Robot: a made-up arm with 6 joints. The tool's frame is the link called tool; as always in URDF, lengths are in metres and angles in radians. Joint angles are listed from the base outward.
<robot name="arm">
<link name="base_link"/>
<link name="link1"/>
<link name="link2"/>
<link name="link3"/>
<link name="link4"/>
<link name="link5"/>
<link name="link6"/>
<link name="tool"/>
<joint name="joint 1" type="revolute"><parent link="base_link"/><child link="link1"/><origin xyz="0 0 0.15" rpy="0 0 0"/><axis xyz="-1 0 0"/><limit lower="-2.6" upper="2.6"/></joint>
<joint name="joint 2" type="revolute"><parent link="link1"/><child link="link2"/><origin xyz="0.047 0.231 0.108" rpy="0 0 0"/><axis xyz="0 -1 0"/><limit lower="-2.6" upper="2.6"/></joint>
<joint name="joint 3" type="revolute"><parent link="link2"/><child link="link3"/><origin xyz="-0.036 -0.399 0.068" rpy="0 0 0"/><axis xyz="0 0 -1"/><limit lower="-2.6" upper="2.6"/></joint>
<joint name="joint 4" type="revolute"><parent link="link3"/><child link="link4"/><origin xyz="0.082 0.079 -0.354" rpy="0 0 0"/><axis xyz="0 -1 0"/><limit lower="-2.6" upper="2.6"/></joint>
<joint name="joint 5" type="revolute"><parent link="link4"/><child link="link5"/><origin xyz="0.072 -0.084 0.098" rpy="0 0 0"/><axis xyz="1 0 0"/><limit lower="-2.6" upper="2.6"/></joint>
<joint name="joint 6" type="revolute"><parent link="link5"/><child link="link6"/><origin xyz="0.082 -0.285 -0.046" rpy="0 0 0"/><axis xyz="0 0 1"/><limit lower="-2.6" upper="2.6"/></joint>
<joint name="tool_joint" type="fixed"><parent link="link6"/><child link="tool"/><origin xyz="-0.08 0.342 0.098" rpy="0 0 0"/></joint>
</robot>
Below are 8 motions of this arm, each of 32 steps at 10 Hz.
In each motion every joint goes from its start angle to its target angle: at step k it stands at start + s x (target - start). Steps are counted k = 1, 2, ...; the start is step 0. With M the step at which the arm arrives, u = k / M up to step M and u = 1 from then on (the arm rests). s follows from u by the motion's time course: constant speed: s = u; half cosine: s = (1 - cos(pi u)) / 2; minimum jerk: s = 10 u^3 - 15 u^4 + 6 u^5.
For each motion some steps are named. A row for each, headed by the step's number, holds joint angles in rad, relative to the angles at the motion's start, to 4 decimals.
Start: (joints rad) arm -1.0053 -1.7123 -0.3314 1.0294 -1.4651 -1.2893
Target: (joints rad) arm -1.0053 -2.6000 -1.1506 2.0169 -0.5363 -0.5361
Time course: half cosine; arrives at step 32
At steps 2, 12, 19, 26, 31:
2: 0.0000 -0.0085 -0.0079 0.0095 0.0089 0.0072
12: 0.0000 -0.2740 -0.2529 0.3048 0.2867 0.2325
19: 0.0000 -0.5727 -0.5285 0.6371 0.5992 0.4859
26: 0.0000 -0.8129 -0.7502 0.9043 0.8505 0.6897
31: 0.0000 -0.8856 -0.8172 0.9851 0.9266 0.7514

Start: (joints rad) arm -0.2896 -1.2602 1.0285 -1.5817 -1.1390 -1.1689
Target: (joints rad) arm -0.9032 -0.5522 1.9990 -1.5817 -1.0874 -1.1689
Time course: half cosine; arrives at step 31
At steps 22, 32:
22: -0.4946 0.5707 0.7823 0.0000 0.0416 0.0000
32: -0.6136 0.7080 0.9705 0.0000 0.0516 0.0000

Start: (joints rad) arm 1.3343 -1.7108 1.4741 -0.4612 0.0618 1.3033
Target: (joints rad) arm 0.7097 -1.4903 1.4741 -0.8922 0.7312 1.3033
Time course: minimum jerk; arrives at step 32
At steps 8, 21, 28, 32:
8: -0.0647 0.0228 0.0000 -0.0446 0.0693 0.0000
21: -0.4837 0.1708 0.0000 -0.3338 0.5184 0.0000
28: -0.6146 0.2170 0.0000 -0.4241 0.6587 0.0000
32: -0.6246 0.2205 0.0000 -0.4310 0.6694 0.0000

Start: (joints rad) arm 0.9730 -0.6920 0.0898 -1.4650 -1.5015 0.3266
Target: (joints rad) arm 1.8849 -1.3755 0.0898 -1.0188 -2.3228 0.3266
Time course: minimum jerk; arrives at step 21
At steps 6, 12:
6: 0.1320 -0.0989 0.0000 0.0646 -0.1188 0.0000
12: 0.5764 -0.4321 0.0000 0.2821 -0.5192 0.0000

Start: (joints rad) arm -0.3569 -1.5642 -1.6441 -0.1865 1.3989 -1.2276
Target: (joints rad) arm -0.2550 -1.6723 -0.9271 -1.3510 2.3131 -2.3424
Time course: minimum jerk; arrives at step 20
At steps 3, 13, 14, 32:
3: 0.0027 -0.0029 0.0191 -0.0310 0.0243 -0.0297
13: 0.0779 -0.0827 0.5484 -0.8906 0.6992 -0.8526
14: 0.0853 -0.0905 0.6001 -0.9746 0.7651 -0.9330
32: 0.1019 -0.1081 0.7170 -1.1645 0.9142 -1.1148

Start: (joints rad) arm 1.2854 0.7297 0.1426 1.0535 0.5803 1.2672
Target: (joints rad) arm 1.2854 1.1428 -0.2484 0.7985 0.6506 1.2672
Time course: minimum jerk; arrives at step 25
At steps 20, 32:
20: 0.0000 0.3892 -0.3684 -0.2402 0.0662 0.0000
32: 0.0000 0.4131 -0.3910 -0.2550 0.0703 0.0000

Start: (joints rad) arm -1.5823 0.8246 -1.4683 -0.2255 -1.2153 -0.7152
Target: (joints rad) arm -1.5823 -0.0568 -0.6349 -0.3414 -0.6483 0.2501
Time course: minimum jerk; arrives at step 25
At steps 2, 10, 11, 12, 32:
2: 0.0000 -0.0040 0.0038 -0.0005 0.0026 0.0044
10: 0.0000 -0.2798 0.2646 -0.0368 0.1800 0.3064
11: 0.0000 -0.3425 0.3238 -0.0450 0.2203 0.3751
12: 0.0000 -0.4077 0.3855 -0.0536 0.2623 0.4465
32: 0.0000 -0.8814 0.8334 -0.1159 0.5670 0.9653

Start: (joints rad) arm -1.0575 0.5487 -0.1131 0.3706 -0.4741 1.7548
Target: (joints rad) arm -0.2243 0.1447 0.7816 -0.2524 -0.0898 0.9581
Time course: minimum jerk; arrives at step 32
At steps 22, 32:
22: 0.6832 -0.3313 0.7336 -0.5109 0.3151 -0.6533
32: 0.8332 -0.4040 0.8947 -0.6230 0.3843 -0.7967

